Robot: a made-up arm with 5 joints.
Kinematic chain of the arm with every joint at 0, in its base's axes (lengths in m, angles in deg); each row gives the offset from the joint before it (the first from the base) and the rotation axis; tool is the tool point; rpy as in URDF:
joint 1: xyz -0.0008 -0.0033 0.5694 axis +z
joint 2: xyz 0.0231 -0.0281 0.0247 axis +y
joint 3: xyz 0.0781 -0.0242 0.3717 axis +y
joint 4: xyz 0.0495 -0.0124 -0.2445 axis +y
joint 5: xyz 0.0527 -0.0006 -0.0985 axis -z
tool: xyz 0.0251 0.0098 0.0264 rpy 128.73 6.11 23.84
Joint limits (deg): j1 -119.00..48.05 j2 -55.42..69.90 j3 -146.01..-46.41 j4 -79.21..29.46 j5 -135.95..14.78
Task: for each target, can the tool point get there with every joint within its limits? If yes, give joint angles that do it. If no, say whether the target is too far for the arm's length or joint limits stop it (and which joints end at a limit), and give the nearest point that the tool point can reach.
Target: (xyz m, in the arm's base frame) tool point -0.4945 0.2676 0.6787
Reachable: no: joint limits stop it (at a limit: joint 2, joint 3, joint 4, joint 5) | nearest point -0.3819 0.2058 0.9875 | short by 0.334 m
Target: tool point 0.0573 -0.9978 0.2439
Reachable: no: too far | nearest point 0.0398 -0.6982 0.4478 | short by 0.363 m
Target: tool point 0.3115 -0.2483 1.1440
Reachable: yes | joints -31.43 3.08 -114.11 8.10 -113.52
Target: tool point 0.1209 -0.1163 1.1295
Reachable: yes | joints -29.52 -33.92 -72.55 5.61 -65.98
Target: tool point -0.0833 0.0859 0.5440
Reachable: no: joint limits stop it (at a limit: joint 1, joint 2, joint 3, joint 4) | nearest point 0.2437 0.1893 0.3382 | short by 0.400 m
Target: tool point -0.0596 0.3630 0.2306
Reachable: no: joint limits stop it (at a limit: joint 1, joint 2, joint 3, joint 4) | nearest point 0.2430 0.2105 0.3180 | short by 0.350 m
